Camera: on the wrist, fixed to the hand. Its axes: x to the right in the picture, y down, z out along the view.
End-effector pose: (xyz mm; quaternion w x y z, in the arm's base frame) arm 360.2 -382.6 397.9 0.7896 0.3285 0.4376 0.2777
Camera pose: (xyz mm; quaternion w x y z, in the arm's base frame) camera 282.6 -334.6 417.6 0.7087 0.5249 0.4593 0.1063
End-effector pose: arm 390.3 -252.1 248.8 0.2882 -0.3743 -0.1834 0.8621
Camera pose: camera 430.9 -295.5 176.8 0.3943 -0.2281 0.0204 0.8900
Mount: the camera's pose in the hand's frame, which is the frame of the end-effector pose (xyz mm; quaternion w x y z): -11.1 57.0 -73.1 0.9625 0.2627 -0.0583 -0.0340
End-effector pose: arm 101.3 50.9 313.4 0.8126 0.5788 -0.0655 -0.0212
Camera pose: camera 97.5 139.4 342.8 0.6255 0.7715 -0.0963 -0.0646
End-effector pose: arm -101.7 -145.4 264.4 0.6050 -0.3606 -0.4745 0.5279
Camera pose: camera -48.7 -141.2 187.7 0.6674 -0.1412 -0.3656 0.6333
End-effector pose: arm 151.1 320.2 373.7 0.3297 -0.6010 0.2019 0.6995
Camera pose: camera 163.4 228.2 363.7 0.5108 -0.4579 0.3384 0.6441
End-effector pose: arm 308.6 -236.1 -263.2 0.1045 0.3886 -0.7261 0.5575
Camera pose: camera 256.7 -161.7 -285.2 0.0249 -0.4587 0.5453 -0.7012
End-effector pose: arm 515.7 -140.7 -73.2 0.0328 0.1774 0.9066 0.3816
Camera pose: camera 528.7 -157.5 17.7 0.0508 0.1708 0.9769 0.1177
